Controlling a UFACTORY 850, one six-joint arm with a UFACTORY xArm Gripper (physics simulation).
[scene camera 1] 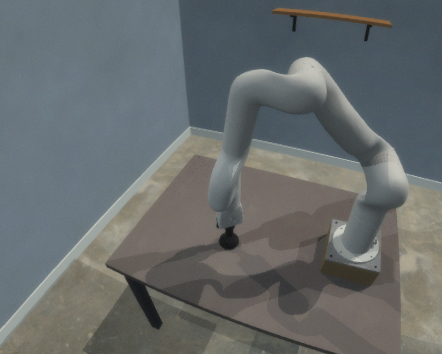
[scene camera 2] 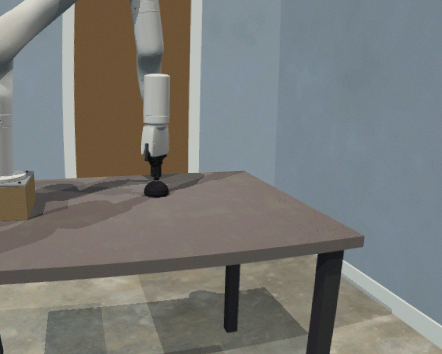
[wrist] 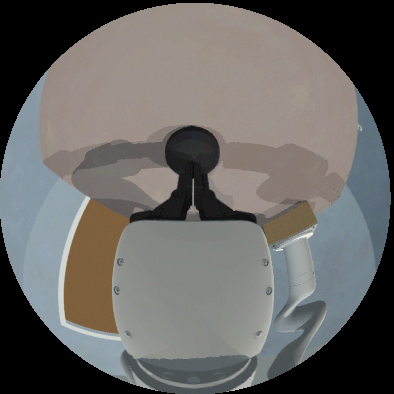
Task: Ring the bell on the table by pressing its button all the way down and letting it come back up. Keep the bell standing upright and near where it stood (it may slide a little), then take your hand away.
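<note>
The black dome-shaped bell (scene camera 1: 229, 241) (scene camera 2: 156, 189) (wrist: 192, 144) stands upright on the brown table (scene camera 1: 300, 200) (scene camera 2: 225, 220) (wrist: 200, 60). My gripper (scene camera 1: 229, 231) (scene camera 2: 156, 176) (wrist: 192, 172) is shut and empty, pointing down directly over the bell. Its fingertips are at the button on top of the dome and look to be touching it. In the scene camera 2 view a short dark stub shows between the fingertips and the dome. The fingertips hide the button in the wrist view, and how far down it is pressed is hard to tell.
The arm's base stands on a wooden block (scene camera 1: 350, 271) (scene camera 2: 17, 202) (wrist: 290, 223) at one side of the table. A wall shelf (scene camera 1: 330, 17) hangs high behind the arm. A brown door (scene camera 2: 110, 90) (wrist: 92, 270) is in the wall beyond the table.
</note>
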